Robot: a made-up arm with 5 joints.
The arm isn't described. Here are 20 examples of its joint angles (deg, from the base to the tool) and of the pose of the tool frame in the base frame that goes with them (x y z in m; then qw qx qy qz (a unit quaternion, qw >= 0)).
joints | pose
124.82 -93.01 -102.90 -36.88 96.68 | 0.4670 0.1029 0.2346 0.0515 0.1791 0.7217 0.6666
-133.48 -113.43 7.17 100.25 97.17 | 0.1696 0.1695 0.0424 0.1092 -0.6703 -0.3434 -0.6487
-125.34 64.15 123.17 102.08 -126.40 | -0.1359 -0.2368 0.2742 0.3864 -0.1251 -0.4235 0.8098
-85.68 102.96 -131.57 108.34 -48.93 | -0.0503 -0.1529 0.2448 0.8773 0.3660 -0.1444 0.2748
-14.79 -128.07 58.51 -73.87 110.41 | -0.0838 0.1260 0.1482 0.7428 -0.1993 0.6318 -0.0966
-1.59 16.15 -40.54 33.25 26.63 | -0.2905 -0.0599 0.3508 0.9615 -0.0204 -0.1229 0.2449
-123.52 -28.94 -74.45 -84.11 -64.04 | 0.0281 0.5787 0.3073 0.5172 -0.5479 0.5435 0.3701
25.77 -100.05 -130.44 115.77 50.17 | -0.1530 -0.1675 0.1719 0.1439 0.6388 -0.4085 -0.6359
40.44 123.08 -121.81 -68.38 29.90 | -0.2170 0.0571 0.1618 0.9359 -0.2566 0.0536 -0.2356
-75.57 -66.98 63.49 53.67 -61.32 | -0.4095 -0.1446 0.3107 0.8375 0.5117 -0.1205 -0.1493
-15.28 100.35 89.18 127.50 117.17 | -0.0777 0.1698 0.3116 0.2955 0.1262 -0.5511 -0.7701
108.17 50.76 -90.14 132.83 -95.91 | -0.2461 0.1640 0.3246 0.5645 0.1344 -0.5543 -0.5967
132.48 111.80 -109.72 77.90 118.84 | 0.1991 -0.1207 -0.2060 0.1472 -0.2173 0.8349 -0.4837
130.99 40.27 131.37 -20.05 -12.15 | 0.1671 -0.2546 -0.0413 0.0675 -0.2436 -0.9539 0.1619
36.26 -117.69 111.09 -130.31 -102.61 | -0.4445 -0.0554 0.1049 0.4202 0.5354 -0.5344 -0.5013
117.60 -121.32 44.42 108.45 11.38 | 0.3973 0.0741 0.0414 0.2434 -0.6472 0.0221 -0.7221
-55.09 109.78 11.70 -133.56 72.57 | -0.0310 -0.0635 0.0583 0.4296 0.5229 0.1564 0.7194
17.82 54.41 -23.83 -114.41 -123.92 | -0.5236 0.0754 -0.1120 0.3959 0.5162 -0.7490 -0.1257
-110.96 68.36 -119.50 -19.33 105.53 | 0.3604 0.1160 0.1321 0.4689 -0.1198 0.4644 -0.7417
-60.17 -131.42 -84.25 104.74 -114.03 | -0.0741 -0.3695 0.0924 0.2591 0.1697 0.6112 -0.7284
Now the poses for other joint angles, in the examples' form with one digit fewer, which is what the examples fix.
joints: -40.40 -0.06 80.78 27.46 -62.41
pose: -0.059 0.097 0.542 0.926 -0.067 0.265 -0.261
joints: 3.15 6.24 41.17 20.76 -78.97
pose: -0.119 -0.235 0.537 0.944 0.263 0.168 0.107
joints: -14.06 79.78 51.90 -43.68 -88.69
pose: -0.461 0.288 0.199 0.873 -0.380 -0.305 0.022
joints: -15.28 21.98 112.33 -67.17 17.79
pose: -0.171 0.022 -0.037 0.160 -0.864 -0.359 -0.315
